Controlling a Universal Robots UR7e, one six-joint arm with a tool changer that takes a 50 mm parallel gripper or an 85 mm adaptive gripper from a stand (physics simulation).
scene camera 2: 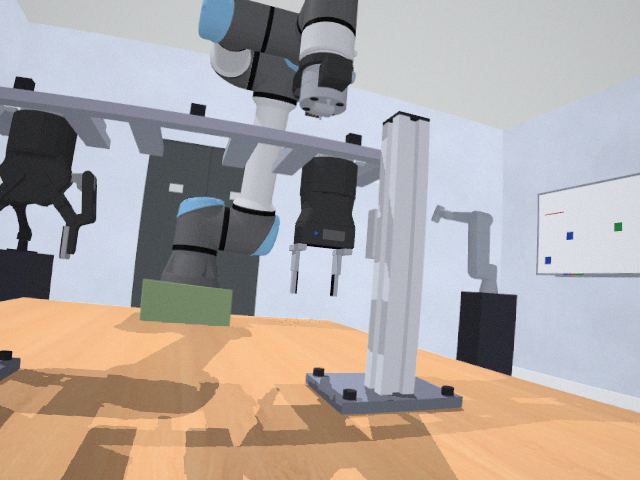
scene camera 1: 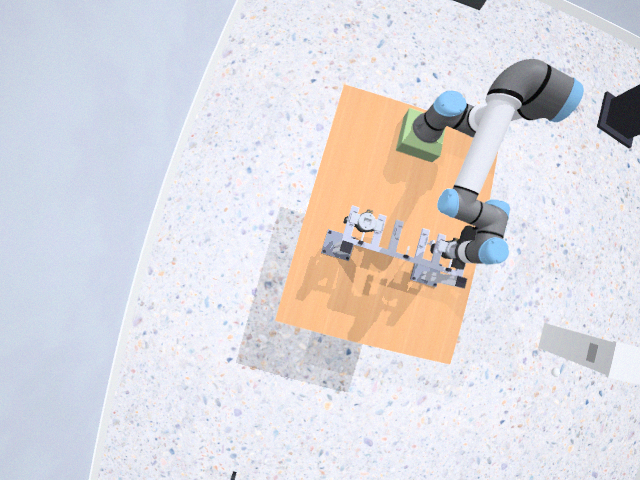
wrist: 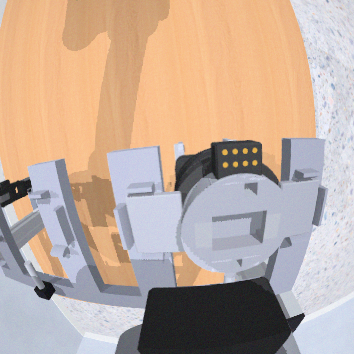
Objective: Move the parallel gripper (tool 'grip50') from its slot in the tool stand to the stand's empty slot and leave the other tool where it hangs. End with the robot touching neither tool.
Scene:
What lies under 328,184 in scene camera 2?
A parallel gripper.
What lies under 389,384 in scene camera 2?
A tool stand.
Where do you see a parallel gripper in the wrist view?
228,211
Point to a tool stand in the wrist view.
134,170

